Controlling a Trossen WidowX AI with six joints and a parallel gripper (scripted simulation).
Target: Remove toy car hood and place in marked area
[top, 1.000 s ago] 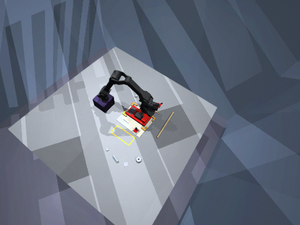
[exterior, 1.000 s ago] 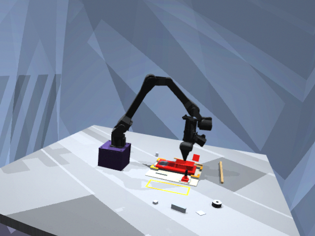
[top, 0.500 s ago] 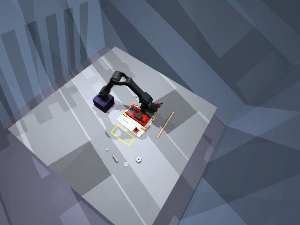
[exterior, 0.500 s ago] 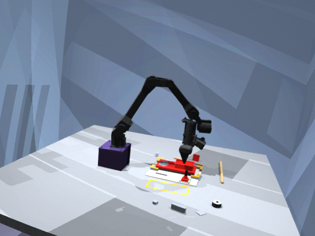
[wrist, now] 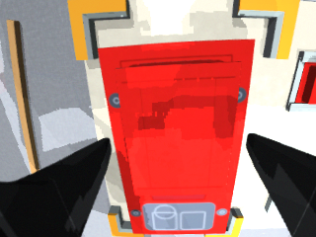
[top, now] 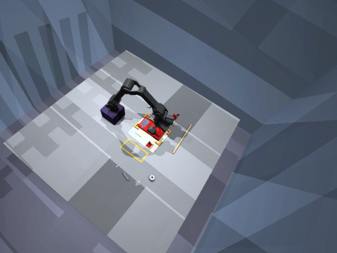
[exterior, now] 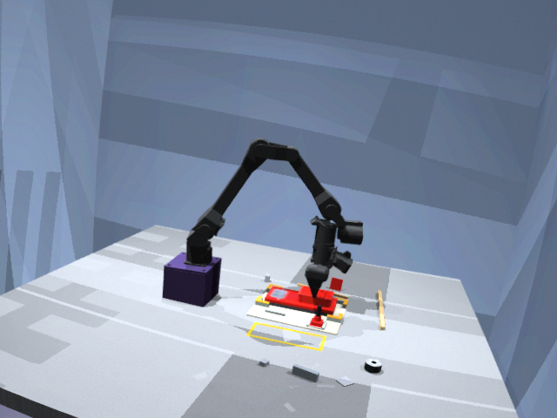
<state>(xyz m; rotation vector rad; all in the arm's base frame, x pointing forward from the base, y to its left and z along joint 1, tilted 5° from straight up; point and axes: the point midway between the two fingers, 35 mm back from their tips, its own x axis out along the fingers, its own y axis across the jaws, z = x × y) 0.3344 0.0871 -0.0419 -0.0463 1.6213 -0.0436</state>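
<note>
My gripper tip is 1 cm above the red hood. Also, from my gripper tip: black ring 30 cm to the right, 19 cm ahead, 4 cm below.
</note>
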